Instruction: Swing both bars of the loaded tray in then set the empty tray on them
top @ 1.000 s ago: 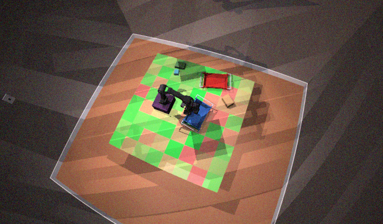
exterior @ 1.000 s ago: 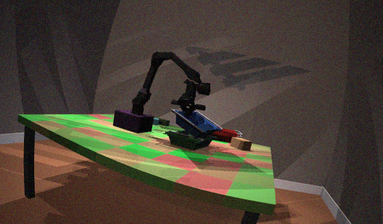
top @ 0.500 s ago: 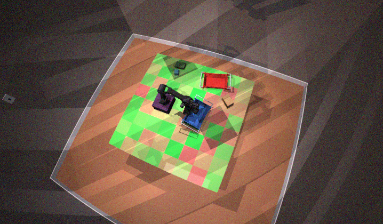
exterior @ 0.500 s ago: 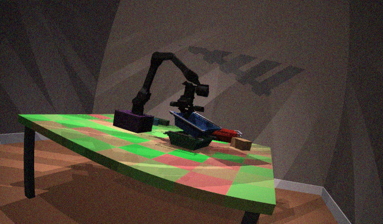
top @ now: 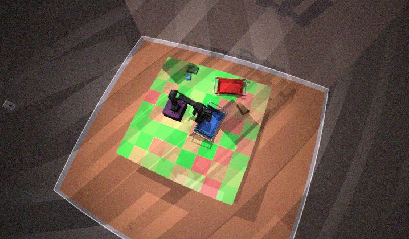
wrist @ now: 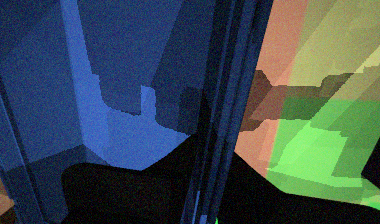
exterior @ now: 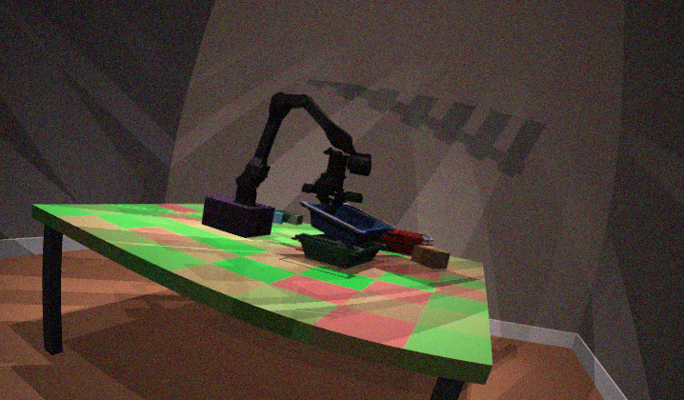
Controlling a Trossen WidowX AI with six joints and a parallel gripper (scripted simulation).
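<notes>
Right now my gripper tip is 80 mm short of the blue tray, 10 mm to the left of it and 20 mm below it. From my gripper tip the other things lie so: small blue block (350 mm behind, 450 mm to the left, 90 mm below); then green block (340 mm behind, 560 mm to the left, 90 mm below); then brown block (330 mm ahead, 260 mm to the left, 80 mm below).
</notes>
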